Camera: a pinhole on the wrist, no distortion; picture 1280 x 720 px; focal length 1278.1 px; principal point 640.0 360.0 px. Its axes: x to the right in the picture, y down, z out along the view. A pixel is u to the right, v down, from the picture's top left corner.
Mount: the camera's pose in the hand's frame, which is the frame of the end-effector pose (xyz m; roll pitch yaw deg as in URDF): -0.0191 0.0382 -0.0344 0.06 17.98 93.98
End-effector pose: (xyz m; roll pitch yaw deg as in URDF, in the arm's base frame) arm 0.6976 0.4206 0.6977 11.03 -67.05 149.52
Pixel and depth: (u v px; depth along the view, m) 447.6 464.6 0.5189
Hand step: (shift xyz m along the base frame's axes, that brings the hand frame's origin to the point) 0.4040 -0.2683 0.1324
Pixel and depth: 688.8 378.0 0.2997
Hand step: 0.1778 -0.2105 0.0773
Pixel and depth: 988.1 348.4 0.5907
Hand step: 0.3016 -0.4965 0.1772
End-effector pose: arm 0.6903 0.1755 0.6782 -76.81 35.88 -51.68
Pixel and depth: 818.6 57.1 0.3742
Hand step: 0.2512 0.2385 -0.1428
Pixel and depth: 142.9 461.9 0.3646
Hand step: 0.2760 0.2152 0.0819
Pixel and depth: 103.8 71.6 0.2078
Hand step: 0.1717 0.0897 0.0001
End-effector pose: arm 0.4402 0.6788 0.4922 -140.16 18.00 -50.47
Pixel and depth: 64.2 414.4 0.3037
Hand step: 0.0834 0.1963 -0.2083
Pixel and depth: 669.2 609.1 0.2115
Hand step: -0.0580 0.1099 -0.1647
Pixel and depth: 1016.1 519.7 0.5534
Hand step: -0.1725 0.2213 -0.5070
